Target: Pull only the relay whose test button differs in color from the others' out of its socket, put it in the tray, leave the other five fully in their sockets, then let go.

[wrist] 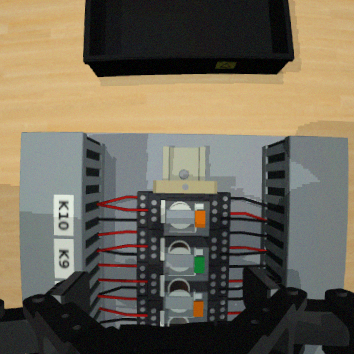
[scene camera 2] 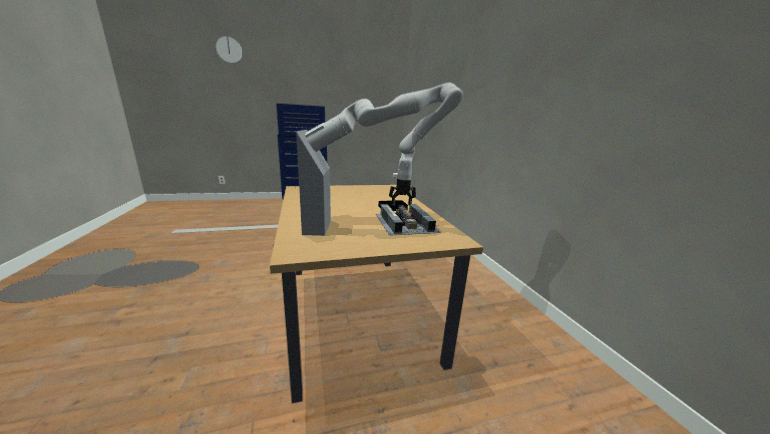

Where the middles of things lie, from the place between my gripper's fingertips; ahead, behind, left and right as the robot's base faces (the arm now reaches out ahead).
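With respect to the beige end stop (wrist: 159,186), my hand is 6 cm above it, 2 cm short of it and 5 cm to the right of it. There is also the grey panel (wrist: 132,161), and that one is 8 cm below my hand and 6 cm to the right of it.
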